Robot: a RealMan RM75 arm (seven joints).
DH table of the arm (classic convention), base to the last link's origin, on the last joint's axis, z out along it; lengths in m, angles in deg. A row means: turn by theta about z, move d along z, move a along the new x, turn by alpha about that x. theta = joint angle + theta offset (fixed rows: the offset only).
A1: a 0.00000; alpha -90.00; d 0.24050; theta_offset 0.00
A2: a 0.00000; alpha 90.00; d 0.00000; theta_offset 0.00
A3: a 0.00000; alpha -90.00; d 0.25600; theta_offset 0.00
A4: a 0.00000; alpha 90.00; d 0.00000; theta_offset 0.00
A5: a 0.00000; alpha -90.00; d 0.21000; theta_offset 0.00
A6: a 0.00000; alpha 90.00; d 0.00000; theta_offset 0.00
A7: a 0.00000; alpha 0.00; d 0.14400; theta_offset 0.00
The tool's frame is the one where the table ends.
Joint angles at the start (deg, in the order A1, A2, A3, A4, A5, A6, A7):
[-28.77, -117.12, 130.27, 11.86, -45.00, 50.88, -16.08]
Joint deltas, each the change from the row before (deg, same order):
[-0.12, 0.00, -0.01, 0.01, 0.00, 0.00, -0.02]
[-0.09, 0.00, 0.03, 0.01, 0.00, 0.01, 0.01]
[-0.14, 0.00, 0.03, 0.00, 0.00, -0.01, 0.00]
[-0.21, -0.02, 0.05, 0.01, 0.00, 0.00, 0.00]
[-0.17, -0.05, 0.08, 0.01, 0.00, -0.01, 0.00]
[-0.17, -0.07, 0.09, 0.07, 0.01, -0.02, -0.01]
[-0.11, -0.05, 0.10, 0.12, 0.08, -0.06, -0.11]
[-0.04, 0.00, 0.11, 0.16, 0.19, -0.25, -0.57]
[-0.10, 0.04, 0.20, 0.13, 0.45, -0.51, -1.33]
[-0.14, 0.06, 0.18, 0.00, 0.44, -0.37, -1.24]
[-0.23, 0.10, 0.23, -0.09, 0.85, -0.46, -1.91]
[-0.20, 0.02, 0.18, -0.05, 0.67, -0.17, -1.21]
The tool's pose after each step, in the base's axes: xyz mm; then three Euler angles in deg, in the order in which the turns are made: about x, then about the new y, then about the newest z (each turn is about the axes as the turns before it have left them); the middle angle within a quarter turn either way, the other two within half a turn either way. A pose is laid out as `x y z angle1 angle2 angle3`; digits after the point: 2 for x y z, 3 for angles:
-328.45 360.87 -29.41 -103.944 1.644 -48.905
-327.79 361.37 -29.49 -103.963 1.758 -48.863
-326.90 362.13 -29.58 -103.993 1.896 -48.813
-325.40 363.24 -29.88 -104.044 2.129 -48.758
-324.02 364.02 -30.51 -104.137 2.331 -48.721
-322.26 364.81 -31.45 -104.260 2.587 -48.731
-320.71 365.31 -32.50 -104.448 2.821 -48.813
-319.90 365.49 -33.67 -104.794 2.899 -49.267
-319.24 365.75 -35.44 -105.502 2.915 -50.182
-318.80 366.15 -36.57 -106.102 2.956 -50.926
-318.18 366.72 -38.08 -107.034 3.086 -51.917
-316.83 367.19 -39.52 -107.696 3.392 -52.455

